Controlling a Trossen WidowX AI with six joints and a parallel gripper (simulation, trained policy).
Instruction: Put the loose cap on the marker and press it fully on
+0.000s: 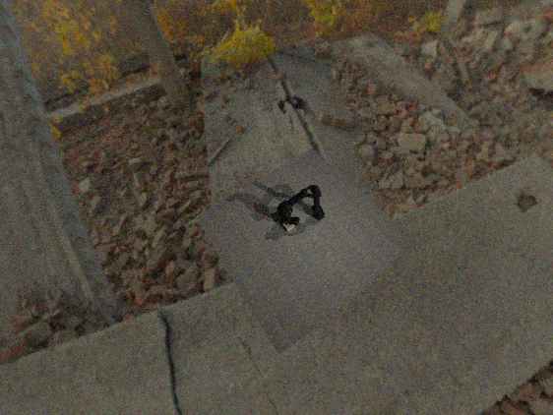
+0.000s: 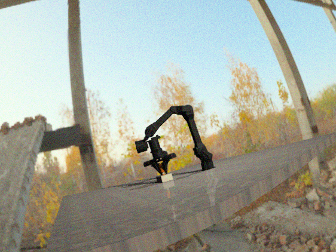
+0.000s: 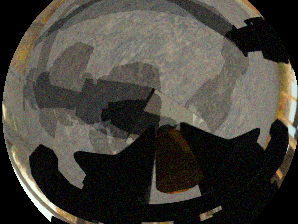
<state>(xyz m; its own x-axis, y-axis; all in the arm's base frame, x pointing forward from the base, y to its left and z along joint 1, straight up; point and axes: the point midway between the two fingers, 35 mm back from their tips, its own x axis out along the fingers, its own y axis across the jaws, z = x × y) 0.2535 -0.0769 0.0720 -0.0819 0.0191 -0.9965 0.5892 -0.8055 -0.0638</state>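
The pale holder block is 20 mm below my gripper tip and 10 mm ahead of it. Round my gripper tip: orange cap 40 mm above, 10 mm ahead.
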